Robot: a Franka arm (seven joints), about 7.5 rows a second.
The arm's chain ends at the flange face. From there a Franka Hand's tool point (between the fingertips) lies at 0.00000 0.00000 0.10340 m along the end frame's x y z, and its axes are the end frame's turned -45 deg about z.
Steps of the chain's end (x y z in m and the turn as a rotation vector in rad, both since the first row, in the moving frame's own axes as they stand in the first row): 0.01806, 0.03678, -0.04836, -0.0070, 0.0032, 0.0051; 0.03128, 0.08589, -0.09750, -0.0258, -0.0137, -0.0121; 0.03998, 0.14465, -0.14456, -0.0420, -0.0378, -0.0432; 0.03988, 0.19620, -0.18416, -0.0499, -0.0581, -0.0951
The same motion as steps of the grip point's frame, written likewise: -0.01352, 0.03952, -0.04836, -0.0072, -0.0027, 0.0051; -0.04150, 0.08375, -0.09754, -0.0086, -0.0279, -0.0121; -0.07984, 0.13099, -0.14473, -0.0030, -0.0564, -0.0432; -0.11844, 0.16671, -0.18446, 0.0058, -0.0764, -0.0951
